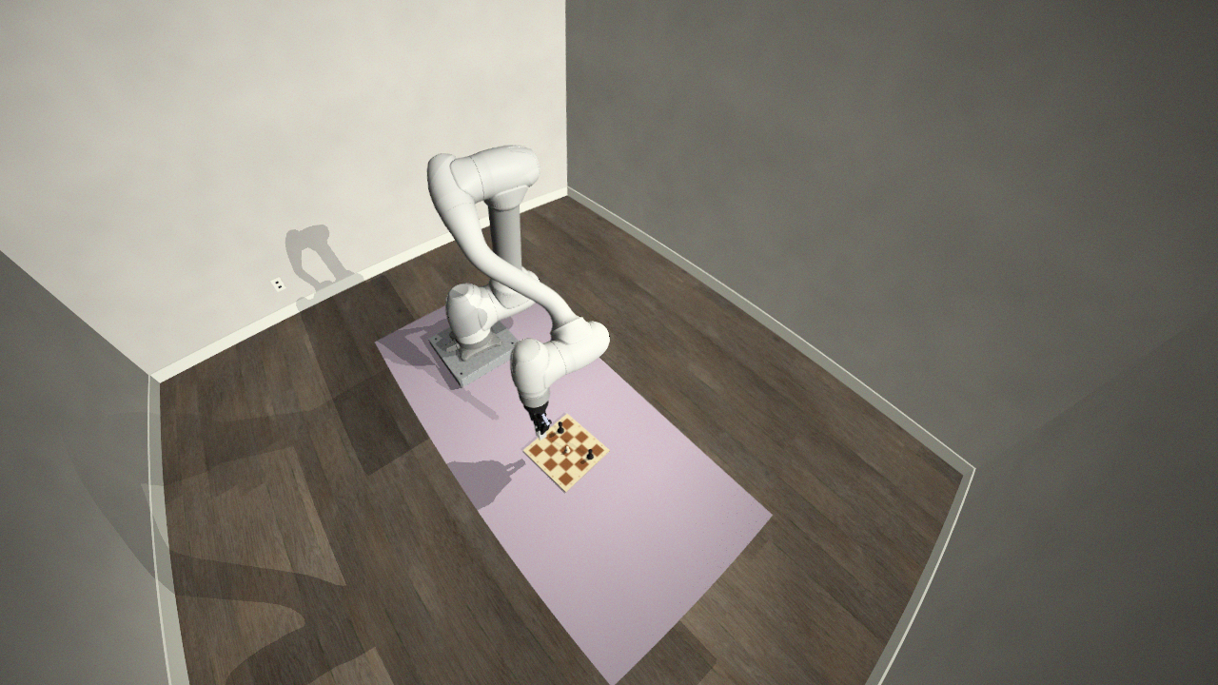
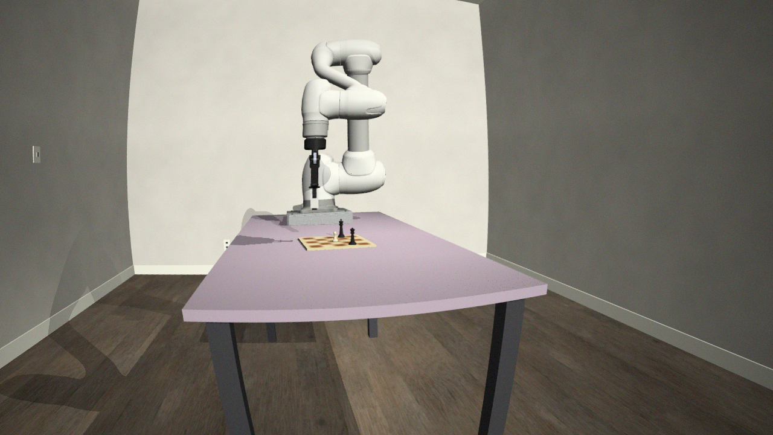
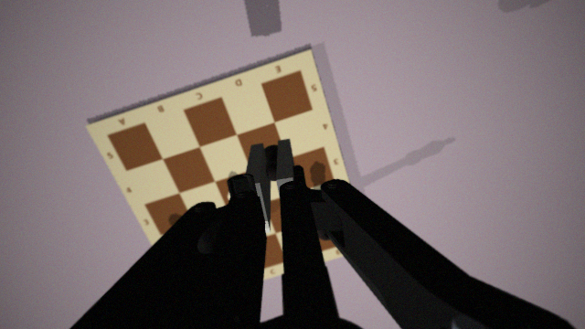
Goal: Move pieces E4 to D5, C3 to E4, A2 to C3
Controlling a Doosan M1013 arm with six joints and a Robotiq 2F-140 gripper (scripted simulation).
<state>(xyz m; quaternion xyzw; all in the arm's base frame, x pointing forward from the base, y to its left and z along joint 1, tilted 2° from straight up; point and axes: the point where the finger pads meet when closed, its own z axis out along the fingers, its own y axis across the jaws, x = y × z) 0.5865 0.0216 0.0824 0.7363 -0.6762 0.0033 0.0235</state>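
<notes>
The white pawn lies 5 cm ahead of my hand, 7 cm to the left of it and 13 cm below it. From my hand the other things lie so: chessboard: 4 cm ahead, 7 cm to the left, 14 cm below; black pawn: 3 cm below; tall black piece: 4 cm behind, 9 cm to the left, 11 cm below.
</notes>
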